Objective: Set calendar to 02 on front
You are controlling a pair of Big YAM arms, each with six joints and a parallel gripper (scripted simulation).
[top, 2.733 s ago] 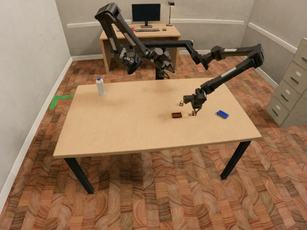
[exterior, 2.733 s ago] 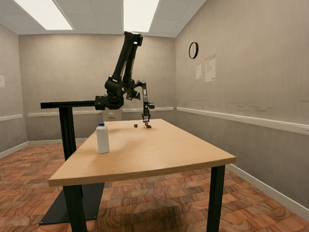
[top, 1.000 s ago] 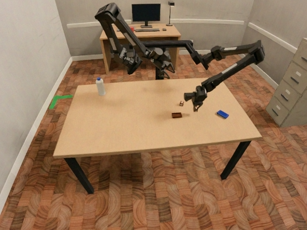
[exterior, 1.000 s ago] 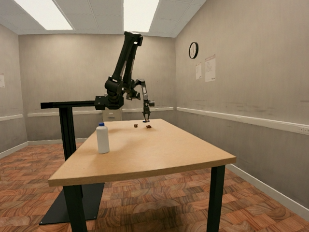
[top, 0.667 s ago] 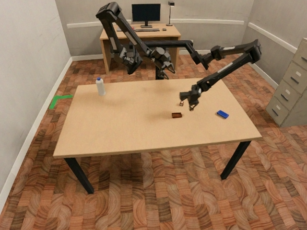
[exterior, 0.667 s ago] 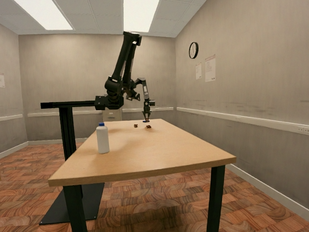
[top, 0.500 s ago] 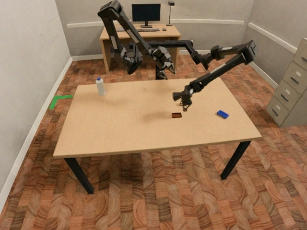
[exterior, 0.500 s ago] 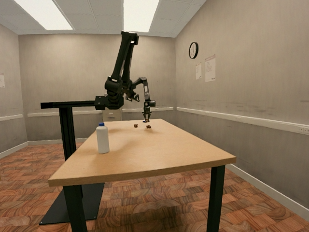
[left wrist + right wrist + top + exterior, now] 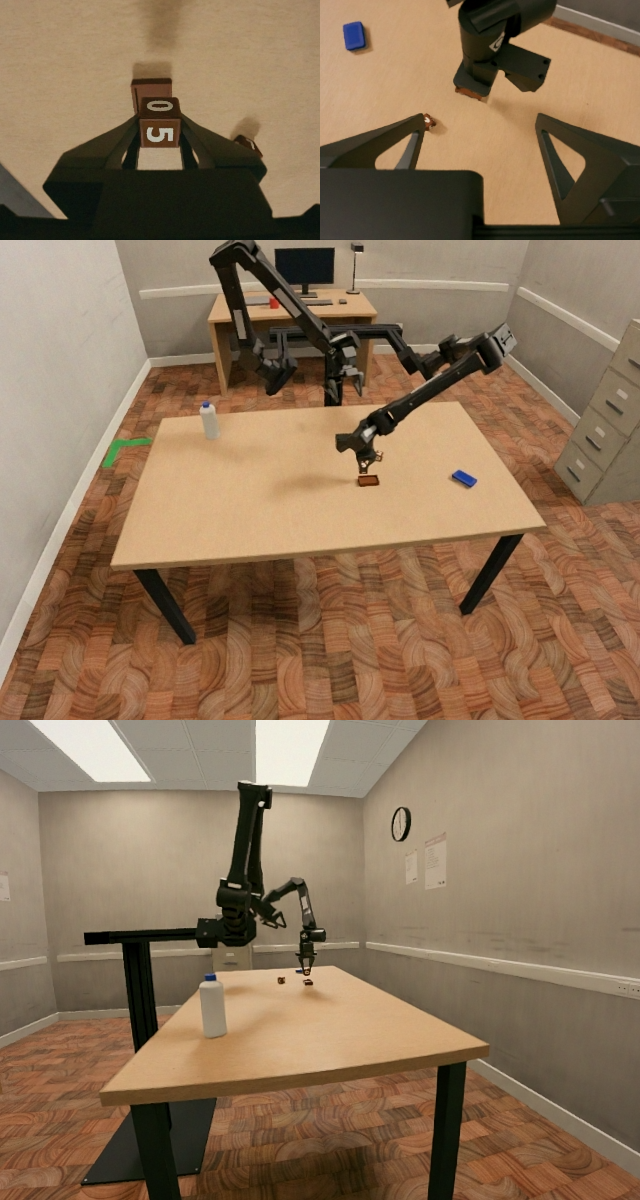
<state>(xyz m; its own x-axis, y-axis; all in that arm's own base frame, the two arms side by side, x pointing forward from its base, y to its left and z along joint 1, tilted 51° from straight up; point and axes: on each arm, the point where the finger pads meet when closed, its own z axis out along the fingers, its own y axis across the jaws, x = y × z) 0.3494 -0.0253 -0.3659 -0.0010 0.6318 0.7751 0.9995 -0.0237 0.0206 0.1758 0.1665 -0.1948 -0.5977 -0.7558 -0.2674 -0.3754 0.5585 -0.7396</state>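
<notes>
Right now the brown calendar tray is 1 cm ahead of my left hand, 3 cm to the left of it and 6 cm below it. From my left hand the other things lie so: flat blue block (6 cm ahead, 41 cm to the left, 6 cm below).
</notes>
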